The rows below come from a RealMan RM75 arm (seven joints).
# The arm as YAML. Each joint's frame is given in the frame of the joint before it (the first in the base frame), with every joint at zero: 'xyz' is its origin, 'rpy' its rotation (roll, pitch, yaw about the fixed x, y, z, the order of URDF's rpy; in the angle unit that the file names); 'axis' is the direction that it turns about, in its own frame. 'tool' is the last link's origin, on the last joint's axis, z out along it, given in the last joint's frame.
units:
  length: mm
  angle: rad
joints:
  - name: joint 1
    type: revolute
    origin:
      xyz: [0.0, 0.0, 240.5]
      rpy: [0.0, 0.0, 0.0]
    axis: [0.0, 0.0, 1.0]
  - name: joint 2
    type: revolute
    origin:
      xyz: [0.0, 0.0, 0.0]
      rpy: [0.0, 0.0, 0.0]
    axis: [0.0, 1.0, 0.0]
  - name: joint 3
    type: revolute
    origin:
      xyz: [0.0, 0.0, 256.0]
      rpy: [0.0, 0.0, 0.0]
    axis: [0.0, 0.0, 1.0]
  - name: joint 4
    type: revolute
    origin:
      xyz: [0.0, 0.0, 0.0]
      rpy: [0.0, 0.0, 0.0]
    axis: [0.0, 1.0, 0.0]
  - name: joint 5
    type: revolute
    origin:
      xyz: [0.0, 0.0, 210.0]
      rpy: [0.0, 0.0, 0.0]
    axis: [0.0, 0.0, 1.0]
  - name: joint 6
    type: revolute
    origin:
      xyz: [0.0, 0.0, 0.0]
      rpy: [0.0, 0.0, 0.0]
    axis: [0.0, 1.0, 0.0]
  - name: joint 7
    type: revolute
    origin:
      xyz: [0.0, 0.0, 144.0]
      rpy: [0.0, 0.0, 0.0]
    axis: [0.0, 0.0, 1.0]
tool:
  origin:
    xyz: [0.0, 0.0, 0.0]
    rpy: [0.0, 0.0, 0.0]
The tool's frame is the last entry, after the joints.
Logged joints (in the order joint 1, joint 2, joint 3, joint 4, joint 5, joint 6, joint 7), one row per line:
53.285, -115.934, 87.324, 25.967, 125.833, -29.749, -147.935
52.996, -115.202, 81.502, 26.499, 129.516, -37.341, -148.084
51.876, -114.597, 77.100, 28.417, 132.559, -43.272, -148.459
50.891, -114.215, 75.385, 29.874, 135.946, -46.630, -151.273
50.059, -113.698, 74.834, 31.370, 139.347, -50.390, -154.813
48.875, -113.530, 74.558, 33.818, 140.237, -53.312, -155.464
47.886, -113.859, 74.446, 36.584, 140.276, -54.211, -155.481
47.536, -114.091, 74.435, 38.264, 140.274, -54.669, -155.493
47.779, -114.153, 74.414, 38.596, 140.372, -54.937, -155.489
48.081, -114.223, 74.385, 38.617, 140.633, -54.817, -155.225
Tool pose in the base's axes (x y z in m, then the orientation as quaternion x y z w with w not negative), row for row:
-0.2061, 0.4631, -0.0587, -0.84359, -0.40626, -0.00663, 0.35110
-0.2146, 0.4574, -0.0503, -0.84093, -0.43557, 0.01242, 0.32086
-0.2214, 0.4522, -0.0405, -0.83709, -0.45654, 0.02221, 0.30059
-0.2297, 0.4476, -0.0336, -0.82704, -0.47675, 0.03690, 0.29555
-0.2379, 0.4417, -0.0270, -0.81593, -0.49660, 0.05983, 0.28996
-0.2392, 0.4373, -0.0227, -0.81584, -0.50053, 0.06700, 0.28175
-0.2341, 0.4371, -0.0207, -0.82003, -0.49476, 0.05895, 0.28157
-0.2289, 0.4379, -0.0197, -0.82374, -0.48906, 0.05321, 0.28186
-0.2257, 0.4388, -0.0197, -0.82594, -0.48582, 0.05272, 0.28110
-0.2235, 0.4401, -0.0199, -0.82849, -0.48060, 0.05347, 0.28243
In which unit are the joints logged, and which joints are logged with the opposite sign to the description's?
The joints are logged in degrees. Opposite sign: joint 1, joint 6.
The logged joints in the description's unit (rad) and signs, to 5 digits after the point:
-0.93000, -2.02343, 1.52409, 0.45321, 2.19620, 0.51922, -2.58195
-0.92495, -2.01065, 1.42248, 0.46249, 2.26048, 0.65172, -2.58455
-0.90541, -2.00009, 1.34565, 0.49597, 2.31359, 0.75524, -2.59110
-0.88822, -1.99343, 1.31572, 0.52140, 2.37271, 0.81385, -2.64021
-0.87369, -1.98440, 1.30610, 0.54751, 2.43206, 0.87947, -2.70200
-0.85303, -1.98147, 1.30128, 0.59024, 2.44760, 0.93047, -2.71336
-0.83577, -1.98721, 1.29933, 0.63851, 2.44828, 0.94616, -2.71366
-0.82966, -1.99126, 1.29914, 0.66783, 2.44824, 0.95415, -2.71386
-0.83390, -1.99235, 1.29877, 0.67363, 2.44995, 0.95883, -2.71380
-0.83917, -1.99357, 1.29826, 0.67399, 2.45451, 0.95674, -2.70919

